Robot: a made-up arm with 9 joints. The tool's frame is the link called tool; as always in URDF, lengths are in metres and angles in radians.
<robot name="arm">
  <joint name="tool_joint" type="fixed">
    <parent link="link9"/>
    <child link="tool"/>
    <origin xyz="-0.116 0.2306 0.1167" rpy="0 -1.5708 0"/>
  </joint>
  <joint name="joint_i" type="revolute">
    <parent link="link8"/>
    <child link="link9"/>
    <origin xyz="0.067 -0.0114 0.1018" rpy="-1.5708 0 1.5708"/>
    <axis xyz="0 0 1"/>
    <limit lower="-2.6" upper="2.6" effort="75" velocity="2.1"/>
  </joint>
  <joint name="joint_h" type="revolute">
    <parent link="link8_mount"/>
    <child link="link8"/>
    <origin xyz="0.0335 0.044 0.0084" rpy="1.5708 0 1.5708"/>
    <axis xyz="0 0 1"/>
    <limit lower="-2.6" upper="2.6" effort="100" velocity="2.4"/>
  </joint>
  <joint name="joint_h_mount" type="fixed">
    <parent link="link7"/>
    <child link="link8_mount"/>
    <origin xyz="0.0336 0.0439 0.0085"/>
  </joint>
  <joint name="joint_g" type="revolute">
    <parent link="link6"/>
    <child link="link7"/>
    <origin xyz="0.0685 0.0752 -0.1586"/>
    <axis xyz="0 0 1"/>
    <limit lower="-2.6" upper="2.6" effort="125" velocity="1.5"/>
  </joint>
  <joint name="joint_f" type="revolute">
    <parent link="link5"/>
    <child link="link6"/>
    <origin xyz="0.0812 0.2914 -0.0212" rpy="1.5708 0 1.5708"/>
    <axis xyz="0 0 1"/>
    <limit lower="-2.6" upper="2.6" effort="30" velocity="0.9"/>
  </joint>
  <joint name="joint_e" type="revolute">
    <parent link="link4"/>
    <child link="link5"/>
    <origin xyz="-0.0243 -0.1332 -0.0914" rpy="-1.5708 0 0"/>
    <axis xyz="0 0 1"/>
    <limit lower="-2.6" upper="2.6" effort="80" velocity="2"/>
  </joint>
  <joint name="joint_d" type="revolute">
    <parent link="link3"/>
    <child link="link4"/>
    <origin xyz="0.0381 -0.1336 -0.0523" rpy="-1.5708 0 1.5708"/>
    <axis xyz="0 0 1"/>
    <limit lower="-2.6" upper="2.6" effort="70" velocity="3.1"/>
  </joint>
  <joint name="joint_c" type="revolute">
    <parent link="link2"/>
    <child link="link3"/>
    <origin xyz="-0.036 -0.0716 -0.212" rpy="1.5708 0 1.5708"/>
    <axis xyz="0 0 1"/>
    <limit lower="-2.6" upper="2.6" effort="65" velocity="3.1"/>
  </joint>
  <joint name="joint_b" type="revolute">
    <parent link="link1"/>
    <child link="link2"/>
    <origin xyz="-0.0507 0.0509 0.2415" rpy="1.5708 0 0"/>
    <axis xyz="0 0 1"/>
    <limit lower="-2.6" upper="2.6" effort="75" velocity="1.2"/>
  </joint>
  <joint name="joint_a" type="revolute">
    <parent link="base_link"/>
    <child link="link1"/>
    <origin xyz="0 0 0.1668" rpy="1.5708 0 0"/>
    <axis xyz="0 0 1"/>
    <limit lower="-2.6" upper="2.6" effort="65" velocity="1.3"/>
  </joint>
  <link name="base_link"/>
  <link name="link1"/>
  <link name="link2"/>
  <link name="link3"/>
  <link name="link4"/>
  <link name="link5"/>
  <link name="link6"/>
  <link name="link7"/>
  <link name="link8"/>
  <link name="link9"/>
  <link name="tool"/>
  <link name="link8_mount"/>
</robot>
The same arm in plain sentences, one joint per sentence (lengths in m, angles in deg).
The arm has nine revolute joints in a row. What follows holds with every joint at zero, and every direction is one of the base frame's.
The first joint sits 0.1668 m along +z from the base frame's origin and turns about -y, from -148.97 to 148.97 deg.
The second joint sits 0.0507 m along -x and 0.2415 m along -y and 0.0509 m along +z from the first joint and turns about -z, from -148.97 to 148.97 deg.
The third joint sits 0.0360 m along -x and 0.0716 m along +y and 0.2120 m along +z from the second joint and turns about +x, from -148.97 to 148.97 deg.
The fourth joint sits 0.0523 m along -x and 0.0381 m along -y and 0.1336 m along +z from the third joint and turns about +y, from -148.97 to 148.97 deg.
The fifth joint sits 0.1332 m along +x and 0.0914 m along -y and 0.0243 m along +z from the fourth joint and turns about -x, from -148.97 to 148.97 deg.
The sixth joint sits 0.0212 m along +x and 0.2914 m along -y and 0.0812 m along -z from the fifth joint and turns about -z, from -148.97 to 148.97 deg.
The seventh joint sits 0.0752 m along -x and 0.0685 m along -y and 0.1586 m along +z from the sixth joint and turns about -z, from -148.97 to 148.97 deg.
The eighth joint sits 0.0879 m along -x and 0.0671 m along -y and 0.0169 m along -z from the seventh joint and turns about -y, from -148.97 to 148.97 deg.
The ninth joint sits 0.0670 m along -x and 0.1018 m along -y and 0.0114 m along +z from the eighth joint and turns about +x, from -148.97 to 148.97 deg.
The tool frame, which is the frame that the pose is given for, sits 0.1167 m along +x and 0.2306 m along +y and 0.1160 m along +z from the ninth joint; its axes are the base frame's turned by roll 0.00, pitch 0.00 and yaw 0.00 deg (as in URDF: about the fixed x, then y, then z).

